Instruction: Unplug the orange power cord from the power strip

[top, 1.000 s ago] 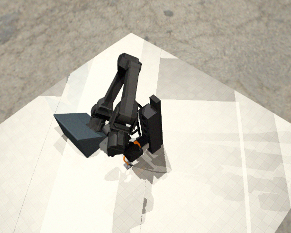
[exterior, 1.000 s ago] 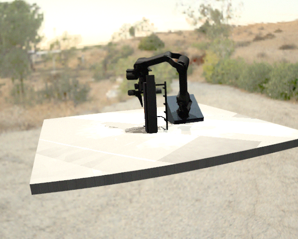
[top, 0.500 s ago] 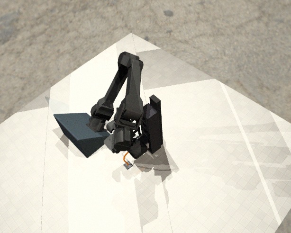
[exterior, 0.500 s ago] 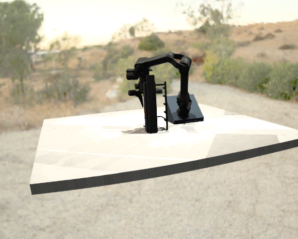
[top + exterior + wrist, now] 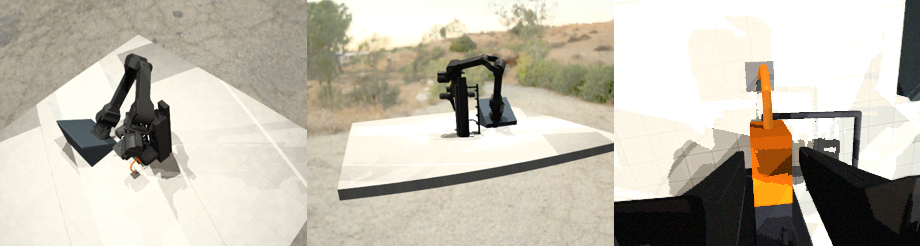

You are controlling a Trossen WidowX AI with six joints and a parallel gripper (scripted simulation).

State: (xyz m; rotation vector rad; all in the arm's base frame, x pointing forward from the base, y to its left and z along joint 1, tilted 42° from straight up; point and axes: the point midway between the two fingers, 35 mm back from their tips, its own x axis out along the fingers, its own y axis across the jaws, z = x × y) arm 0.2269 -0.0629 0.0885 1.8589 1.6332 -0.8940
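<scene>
The orange plug is 3 cm to the left of my gripper tip and 1 cm below it.
</scene>
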